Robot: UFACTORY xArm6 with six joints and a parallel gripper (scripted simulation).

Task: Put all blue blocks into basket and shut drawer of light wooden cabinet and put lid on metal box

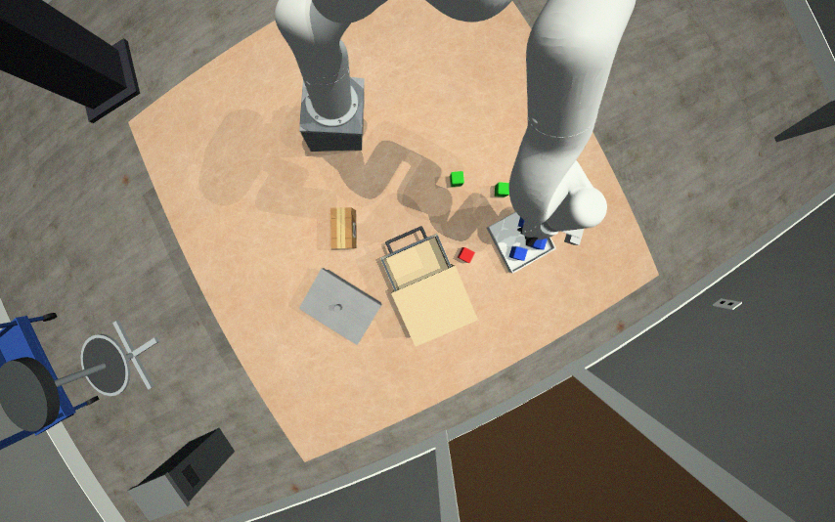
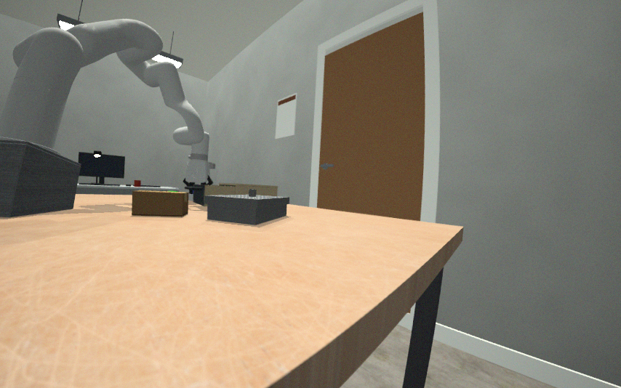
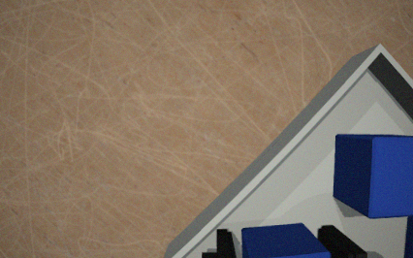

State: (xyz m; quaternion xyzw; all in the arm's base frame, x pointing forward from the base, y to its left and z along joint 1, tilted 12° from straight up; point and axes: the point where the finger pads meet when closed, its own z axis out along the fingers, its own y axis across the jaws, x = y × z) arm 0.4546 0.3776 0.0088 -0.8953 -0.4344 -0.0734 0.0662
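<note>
The white basket lies 40 mm ahead of my hand, 30 mm to the right of it and 20 mm below it. Also, from my hand: light wooden cabinet: 320 mm to the right, 60 mm ahead, 10 mm above; small brown box: 480 mm to the right, 160 mm behind, 10 mm above; red block: 190 mm to the right, 20 mm ahead, 10 mm below.
</note>
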